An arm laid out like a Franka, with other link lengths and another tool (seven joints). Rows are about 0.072 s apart.
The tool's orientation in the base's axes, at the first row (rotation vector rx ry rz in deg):
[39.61, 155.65, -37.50]
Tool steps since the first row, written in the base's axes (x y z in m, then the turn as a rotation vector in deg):
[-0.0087, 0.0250, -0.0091, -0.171, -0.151, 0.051]
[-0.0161, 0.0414, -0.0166, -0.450, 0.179, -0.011]
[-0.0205, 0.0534, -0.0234, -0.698, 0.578, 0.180]
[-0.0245, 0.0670, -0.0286, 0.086, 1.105, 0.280]
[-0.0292, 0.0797, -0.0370, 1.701, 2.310, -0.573]
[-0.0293, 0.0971, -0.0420, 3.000, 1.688, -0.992]
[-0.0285, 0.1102, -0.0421, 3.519, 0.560, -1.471]
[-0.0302, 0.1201, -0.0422, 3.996, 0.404, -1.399]
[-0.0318, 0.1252, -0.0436, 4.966, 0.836, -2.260]
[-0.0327, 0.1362, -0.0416, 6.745, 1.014, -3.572]
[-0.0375, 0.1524, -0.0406, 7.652, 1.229, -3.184]
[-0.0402, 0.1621, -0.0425, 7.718, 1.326, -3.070]
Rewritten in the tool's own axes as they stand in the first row. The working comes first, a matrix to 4 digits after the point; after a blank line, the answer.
The tool's axes in the first row as the columns of a matrix, in the base's axes (used below as rounded here):
[-0.8522, 0.5046, 0.1380]
[0.3864, 0.7850, -0.4842]
[-0.3527, -0.3593, -0.8640]

[0.0203, 0.0185, -0.0054, 0.069, -0.223, 0.005]
[0.0356, 0.0303, -0.0079, 0.457, -0.083, -0.139]
[0.0464, 0.0400, -0.0085, 0.755, 0.037, -0.532]
[0.0569, 0.0505, -0.0111, 0.255, 0.810, -0.765]
[0.0687, 0.0611, -0.0107, -0.355, 2.878, -0.389]
[0.0773, 0.0765, -0.0148, -1.554, 3.195, 0.454]
[0.0817, 0.0873, -0.0209, -2.264, 2.744, 1.485]
[0.0870, 0.0942, -0.0259, -2.756, 2.836, 1.565]
[0.0909, 0.0979, -0.0273, -3.112, 3.974, 2.233]
[0.0952, 0.1054, -0.0345, -4.096, 5.483, 3.526]
[0.1052, 0.1153, -0.0439, -4.923, 5.970, 3.212]
[0.1119, 0.1222, -0.0473, -4.982, 6.038, 3.076]

